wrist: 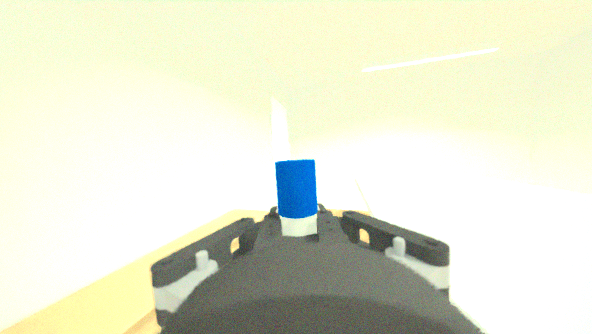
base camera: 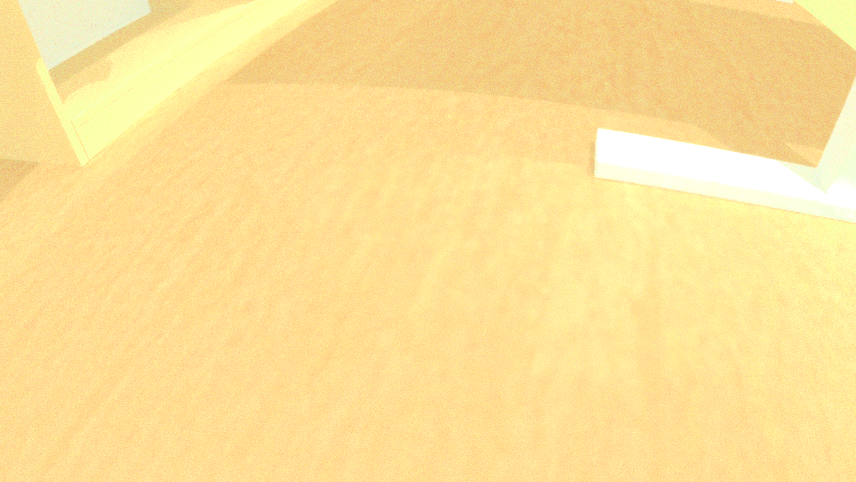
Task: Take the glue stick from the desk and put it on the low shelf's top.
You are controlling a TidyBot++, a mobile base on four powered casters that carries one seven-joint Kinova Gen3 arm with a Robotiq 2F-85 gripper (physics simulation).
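Frame: origin at the arm's base, x ahead, y left, z up, level; millimetres.
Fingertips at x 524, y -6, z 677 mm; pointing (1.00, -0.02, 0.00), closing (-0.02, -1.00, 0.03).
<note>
Pixels of each thing's middle, then the offset from my fingertips to it. "spot": a spot on its surface instead. Level surfaces: height alone.
- glue stick, middle of its body: (wrist: 299,232) dy +1, dx -52, dz +1 mm
- wooden surface, height of its surface: dz -463 mm
- upright white leg, a spot on its surface: (base camera: 843,140) spot: dy -491, dx +1, dz -978 mm
- wooden floor, height of its surface: dz -1073 mm
The glue stick (wrist: 296,189), with a blue upper part and a white lower part, stands upright in the wrist view. My gripper (wrist: 297,209) is shut on it and holds it up in the air; its lower end is hidden by the gripper. A light wooden shelf unit (base camera: 38,113) shows in part at the upper left of the base view. A wooden surface (wrist: 95,292) runs along the lower left of the wrist view, behind the gripper. I cannot tell whether either is the low shelf. The desk's top does not show.
A long white foot bar (base camera: 688,158) with an upright white leg (base camera: 843,140) stands on the wooden floor (base camera: 389,299) at the right of the base view. A darker shadow crosses the floor behind it. Pale, washed-out walls fill the background of the wrist view.
</note>
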